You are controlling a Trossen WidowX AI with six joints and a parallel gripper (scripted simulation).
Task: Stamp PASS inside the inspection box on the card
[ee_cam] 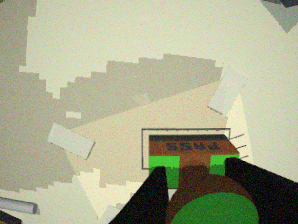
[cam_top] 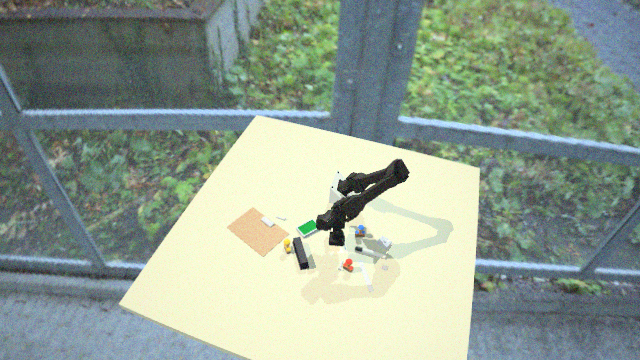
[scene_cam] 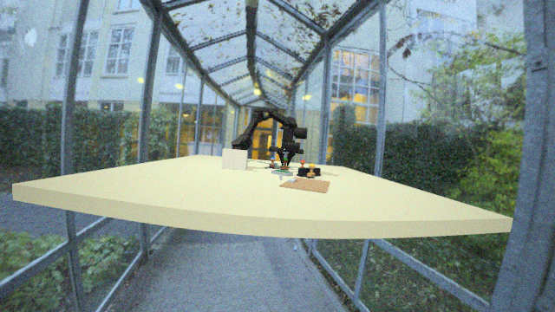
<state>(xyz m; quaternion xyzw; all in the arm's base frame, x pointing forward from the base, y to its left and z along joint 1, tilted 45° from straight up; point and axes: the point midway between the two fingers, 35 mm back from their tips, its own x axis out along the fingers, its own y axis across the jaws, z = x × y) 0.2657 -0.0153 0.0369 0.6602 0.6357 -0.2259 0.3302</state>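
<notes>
The green stamp lies right at my gripper tip. From my gripper tip the other things lie so: pale card: 30 mm below, 10 mm to the left, 10 mm ahead; blue stamp: 100 mm to the left, 60 mm behind, 10 mm below; green ink pad: 130 mm to the right, 40 mm behind, 20 mm below.
</notes>
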